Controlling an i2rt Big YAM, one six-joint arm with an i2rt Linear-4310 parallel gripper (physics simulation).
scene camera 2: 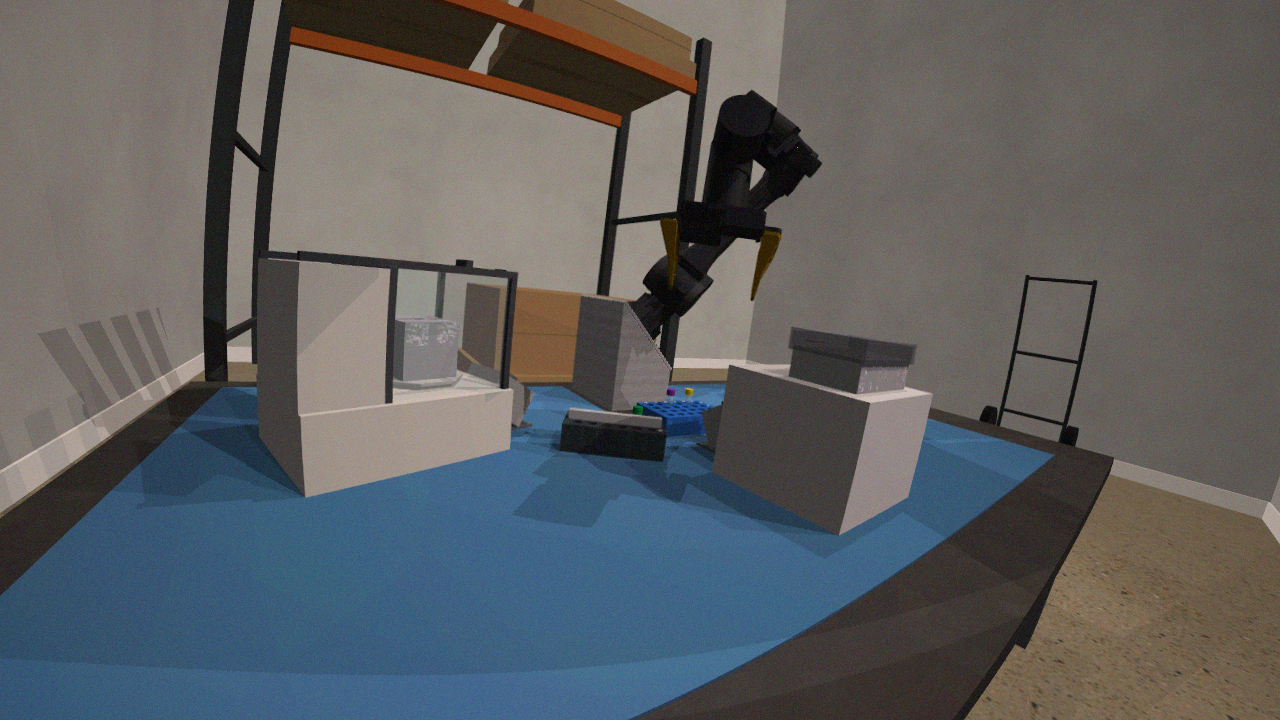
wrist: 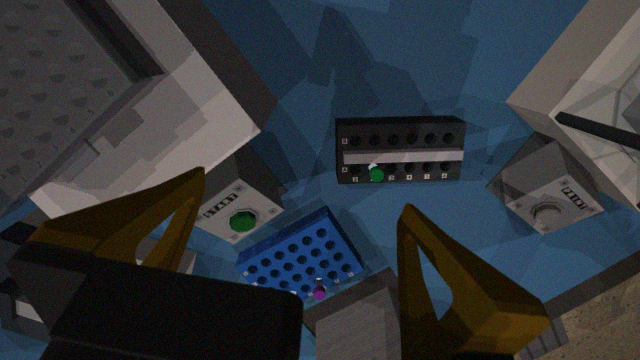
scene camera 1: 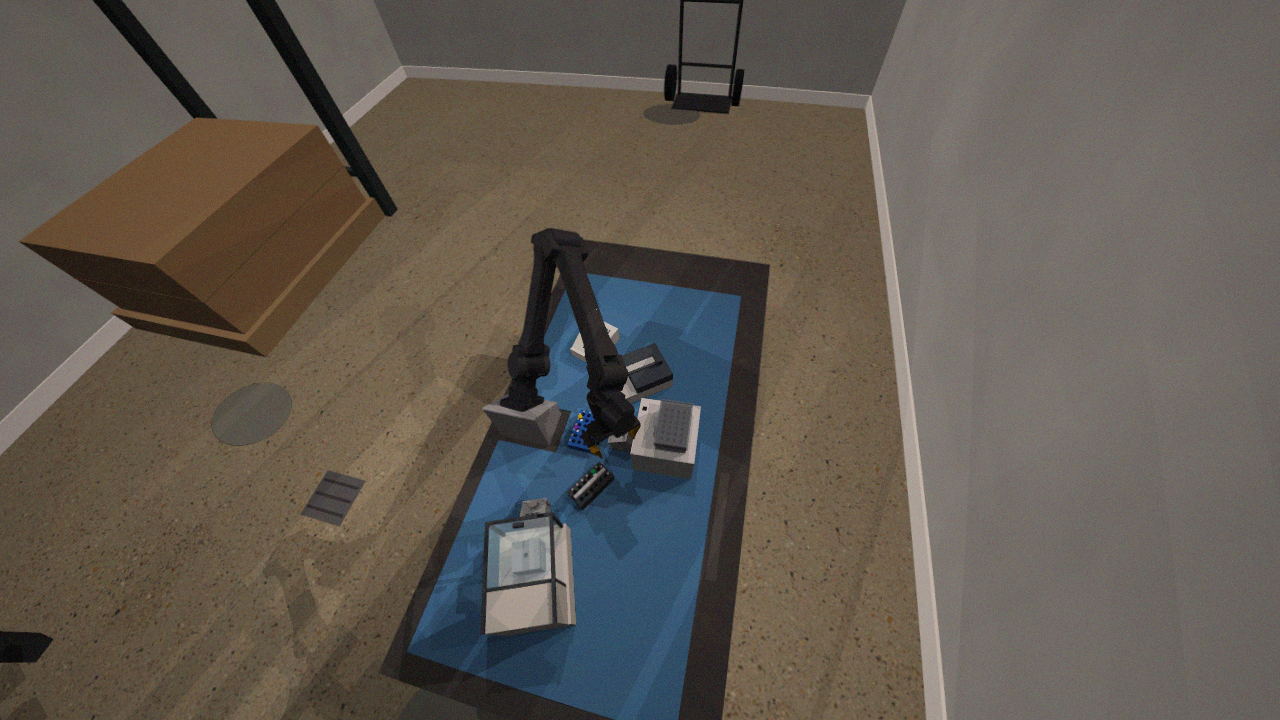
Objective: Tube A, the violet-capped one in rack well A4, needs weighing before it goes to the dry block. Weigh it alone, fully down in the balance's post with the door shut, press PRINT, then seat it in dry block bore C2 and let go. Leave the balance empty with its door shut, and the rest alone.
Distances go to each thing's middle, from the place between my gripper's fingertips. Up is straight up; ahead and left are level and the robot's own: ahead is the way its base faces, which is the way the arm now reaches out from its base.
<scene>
The white box with grey top [scene camera 2: 834, 438] lies 10 cm ahead of my hand, 13 cm to the left of it and 12 cm below it. Round my hand: balance with glass box [scene camera 2: 368, 368]: 11 cm behind, 35 cm to the right, 10 cm below; box with green START button [wrist: 241, 194]: 2 cm behind, 11 cm to the left, 17 cm below.
</scene>
